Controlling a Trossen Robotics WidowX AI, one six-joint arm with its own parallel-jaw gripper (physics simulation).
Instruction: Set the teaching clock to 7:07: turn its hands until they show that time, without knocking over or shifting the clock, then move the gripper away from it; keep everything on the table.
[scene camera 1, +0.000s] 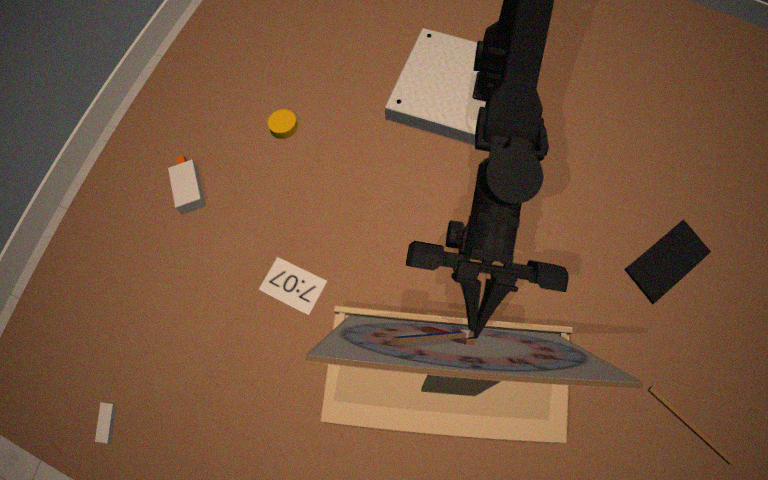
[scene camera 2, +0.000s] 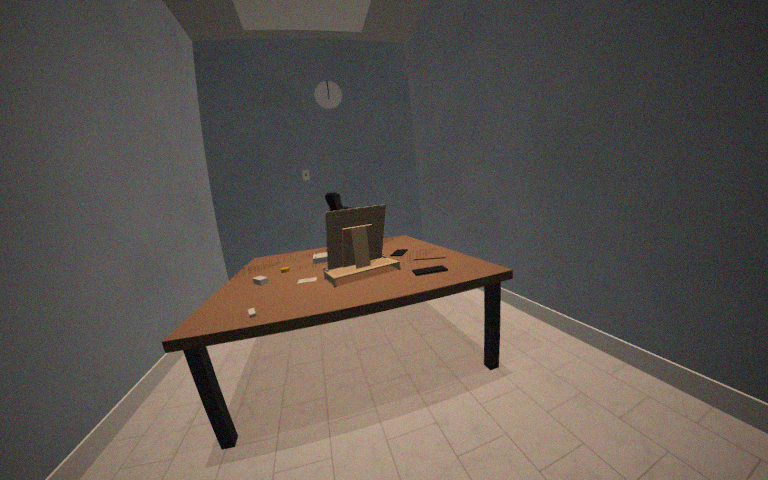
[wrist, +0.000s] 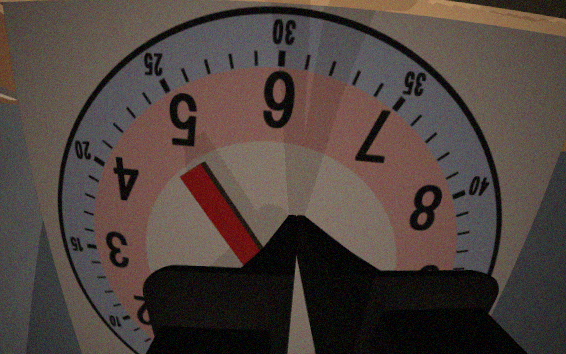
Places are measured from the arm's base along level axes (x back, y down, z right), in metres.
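Pixels of known places: gripper, fingertip midpoint: (scene camera 1: 473, 337) (wrist: 295, 222).
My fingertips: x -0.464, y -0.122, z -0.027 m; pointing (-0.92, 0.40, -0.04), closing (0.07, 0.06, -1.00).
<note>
For each thing: its top centre in the pictures, then the offset to it from my fingertips.
- red hour hand, middle of its top: (wrist: 230, 300) (scene camera 1: 450, 328) dz +0.031, dx -0.006, dy -0.046 m
- card, middle of its top: (scene camera 1: 292, 285) (scene camera 2: 307, 280) dz +0.268, dx +0.049, dy +0.149 m
- yellow disc, middle of its top: (scene camera 1: 281, 120) (scene camera 2: 284, 268) dz +0.372, dx +0.323, dy +0.131 m
- small white box, middle of its top: (scene camera 1: 182, 178) (scene camera 2: 259, 277) dz +0.501, dx +0.176, dy +0.122 m
- white block, middle of its top: (scene camera 1: 103, 422) (scene camera 2: 251, 311) dz +0.492, dx -0.236, dy +0.138 m
- black slab, middle of its top: (scene camera 1: 670, 259) dz -0.315, dx +0.222, dy +0.142 m
- thin stick, middle of its top: (scene camera 1: 692, 425) dz -0.372, dx -0.036, dy +0.143 m
The teaching clock (scene camera 1: 481, 374) (scene camera 2: 334, 240) (wrist: 40, 40) stands upright on its wooden stand; scene camera 2 shows its back. In the wrist view its dial is upside down. The red hour hand (wrist: 220, 212) points between 4 and 5, nearer 5. The blue minute hand (scene camera 1: 424, 335) points left in scene camera 1, roughly toward the 2; the gripper hides it in the wrist view. My gripper (scene camera 1: 474, 336) (wrist: 295, 222) is shut and empty, its tips close to the hub at the dial's middle. Whether they touch anything is unclear. A card (scene camera 1: 293, 285) (scene camera 2: 306, 280) reads 7:07.
A white box (scene camera 1: 436, 84) lies partly under the arm. A yellow disc (scene camera 1: 282, 122) (scene camera 2: 285, 270), a small white box (scene camera 1: 185, 183) (scene camera 2: 260, 280) and a white block (scene camera 1: 104, 422) (scene camera 2: 252, 312) lie left. A black slab (scene camera 1: 667, 261) and thin stick (scene camera 1: 689, 425) lie right.
</note>
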